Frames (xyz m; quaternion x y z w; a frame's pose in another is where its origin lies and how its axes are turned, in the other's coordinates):
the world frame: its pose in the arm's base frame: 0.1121 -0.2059 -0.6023 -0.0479 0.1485 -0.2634 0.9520
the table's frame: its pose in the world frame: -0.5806 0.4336 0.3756 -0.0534 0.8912 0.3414 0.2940
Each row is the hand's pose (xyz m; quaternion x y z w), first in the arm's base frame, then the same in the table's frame.
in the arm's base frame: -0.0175 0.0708 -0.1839 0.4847 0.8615 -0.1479 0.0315
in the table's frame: -0.2113 -0.3260 -0.0940 0.4267 0.0375 0.2157 0.8775
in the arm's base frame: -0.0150 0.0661 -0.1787 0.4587 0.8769 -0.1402 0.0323
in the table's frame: -0.2175 -0.3265 -0.0981 0.4165 0.0477 0.1900 0.8878
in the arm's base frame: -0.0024 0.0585 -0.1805 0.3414 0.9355 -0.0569 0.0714
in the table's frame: -0.2307 -0.3297 -0.0923 0.3160 0.0687 0.0801 0.9429
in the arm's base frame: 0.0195 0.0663 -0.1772 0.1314 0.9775 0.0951 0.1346
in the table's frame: -0.2452 -0.3150 -0.0811 0.1215 0.0985 -0.1006 0.9826
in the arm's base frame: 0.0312 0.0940 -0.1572 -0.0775 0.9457 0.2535 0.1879
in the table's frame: -0.2472 -0.2790 -0.0829 -0.0922 0.1212 -0.2605 0.9534
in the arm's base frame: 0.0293 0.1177 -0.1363 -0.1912 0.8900 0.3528 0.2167
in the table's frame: -0.2408 -0.2500 -0.0938 -0.2287 0.1276 -0.3359 0.9048
